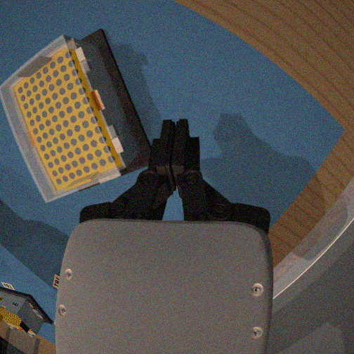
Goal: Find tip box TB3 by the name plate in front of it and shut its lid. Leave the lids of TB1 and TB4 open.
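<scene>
A tip box (65, 117) with a yellow, round-holed top stands at the upper left. Its clear lid (36, 172) lies down over the yellow top and looks shut. A dark part runs along the box's right side. No name plate shows by this box, so its name cannot be read here. My gripper (178, 133) is shut and empty; its fingertips are just right of the box's lower right corner, with the height gap hard to tell.
Another tip box (31, 314) shows partly at the lower left, with a white name plate (7, 285) that seems to read TB4. Another name plate (56, 281), seemingly TB1, is partly hidden by the gripper body. A blue mat (200, 60) lies on the wooden table (310, 45).
</scene>
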